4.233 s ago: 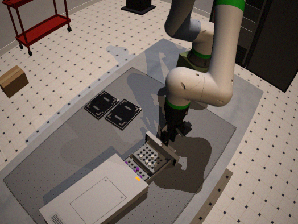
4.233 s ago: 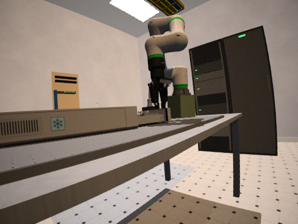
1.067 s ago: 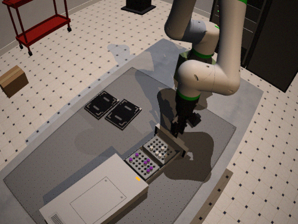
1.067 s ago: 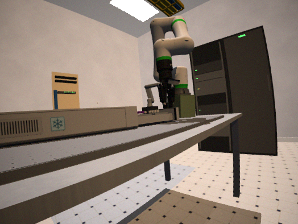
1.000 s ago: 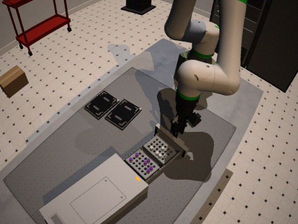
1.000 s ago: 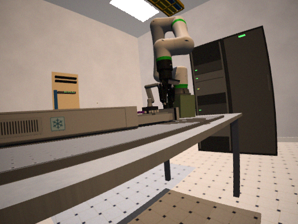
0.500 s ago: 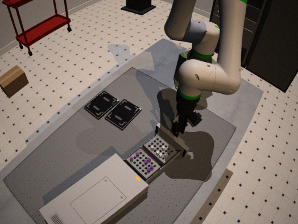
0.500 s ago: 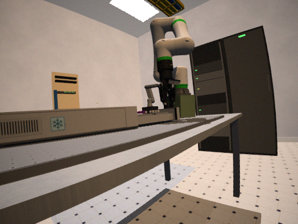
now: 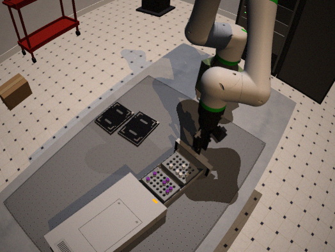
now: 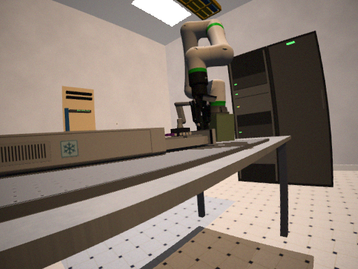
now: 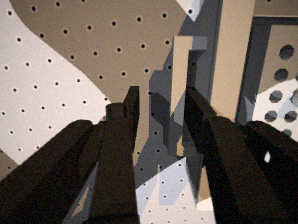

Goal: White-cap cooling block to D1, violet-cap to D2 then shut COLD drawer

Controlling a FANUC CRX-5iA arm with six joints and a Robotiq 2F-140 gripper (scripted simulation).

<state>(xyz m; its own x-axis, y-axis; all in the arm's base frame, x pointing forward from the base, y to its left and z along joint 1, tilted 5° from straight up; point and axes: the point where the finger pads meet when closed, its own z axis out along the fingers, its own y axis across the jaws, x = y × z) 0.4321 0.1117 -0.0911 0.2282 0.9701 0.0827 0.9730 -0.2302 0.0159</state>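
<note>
My hand is 22 cm short of the cooling block, 5 cm to the left of it and 4 cm above it. The rest, counted from my hand: drawer: 15 cm ahead, 4 cm to the right, 3 cm below; cooler COLD: 33 cm ahead, 8 cm to the right, 3 cm below; deck slot D1: 2 cm ahead, 31 cm to the right, 6 cm below.
</note>
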